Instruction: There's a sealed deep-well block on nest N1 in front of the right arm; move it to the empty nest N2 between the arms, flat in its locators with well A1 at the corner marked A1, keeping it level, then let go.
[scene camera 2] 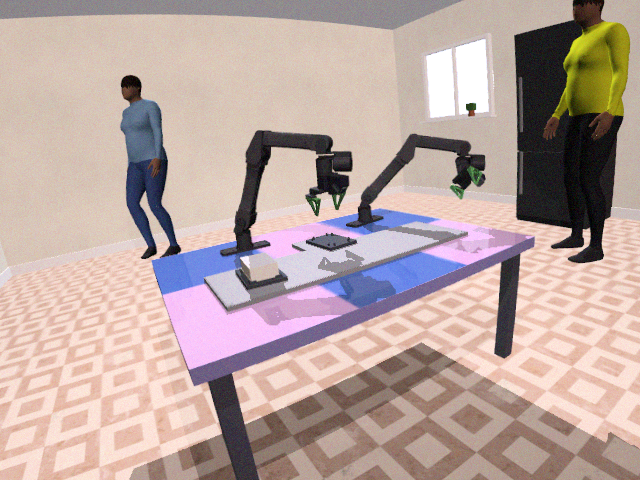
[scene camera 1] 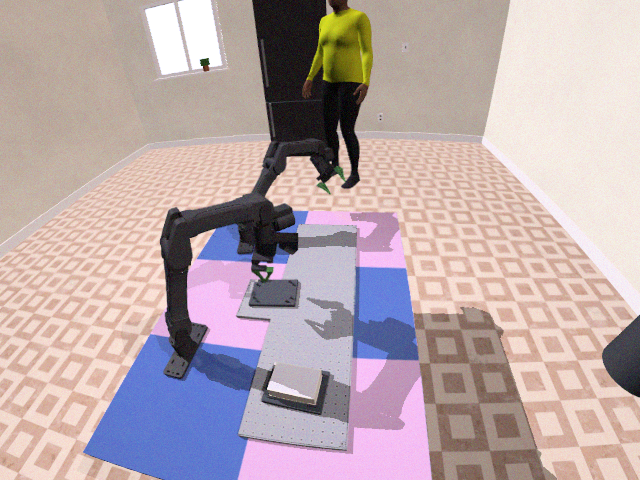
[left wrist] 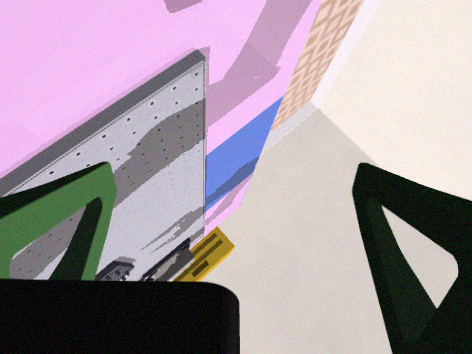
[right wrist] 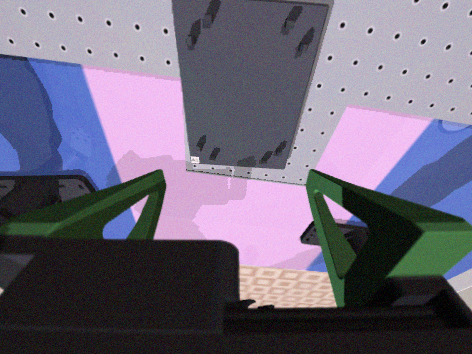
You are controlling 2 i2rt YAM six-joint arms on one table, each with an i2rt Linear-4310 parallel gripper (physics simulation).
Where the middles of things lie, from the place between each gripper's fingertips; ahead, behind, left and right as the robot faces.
The pale deep-well block [scene camera 1: 290,382] is 330 mm to the right of my right hand, 170 mm ahead of it and 80 mm below it. Round my right hand: dark nest [scene camera 1: 275,292] (100 mm below, 10 mm ahead).
Right now my left hand is 570 mm to the left of the dark nest, 160 mm past it and 120 mm above it. Also, from my left hand: pale deep-well block: 900 mm to the right, 90 mm below.
